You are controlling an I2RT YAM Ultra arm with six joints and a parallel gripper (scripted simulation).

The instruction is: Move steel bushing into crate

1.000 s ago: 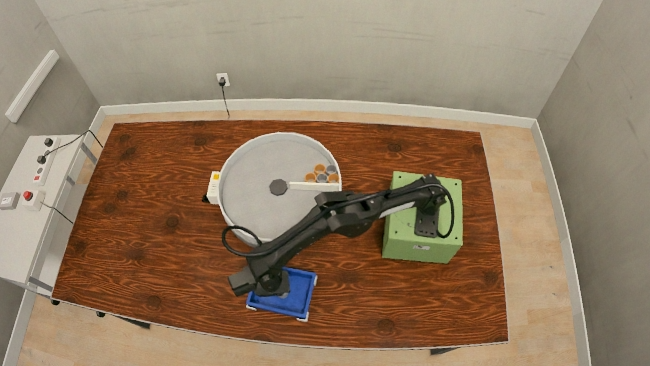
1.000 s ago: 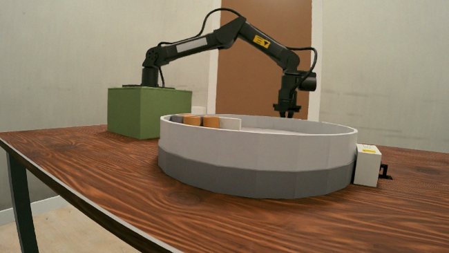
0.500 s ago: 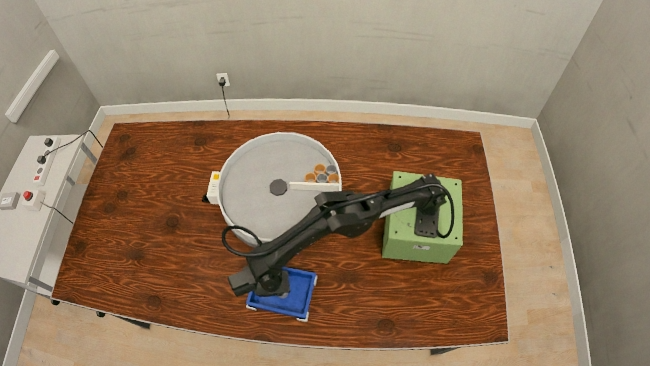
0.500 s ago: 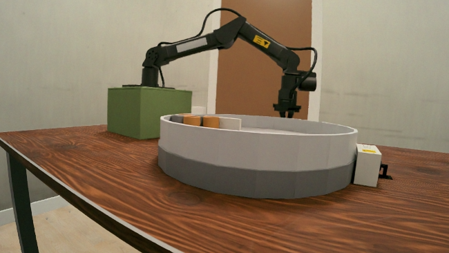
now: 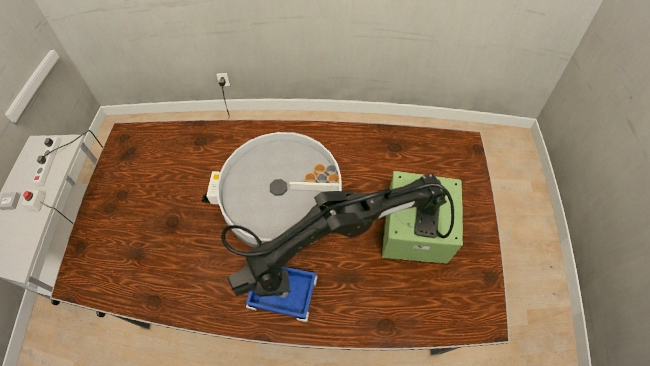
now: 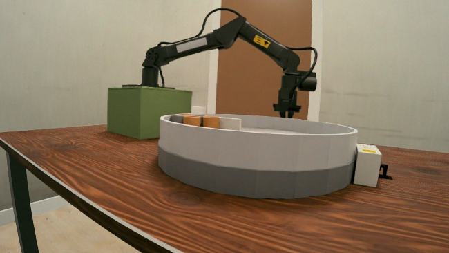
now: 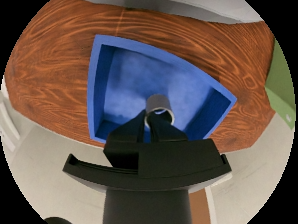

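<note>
Right now the blue crate is 20 mm behind my hand, 10 mm to the right of it and 20 mm below it. Round my hand: round grey turntable 80 mm ahead, 350 mm to the right, 10 mm above.
</note>
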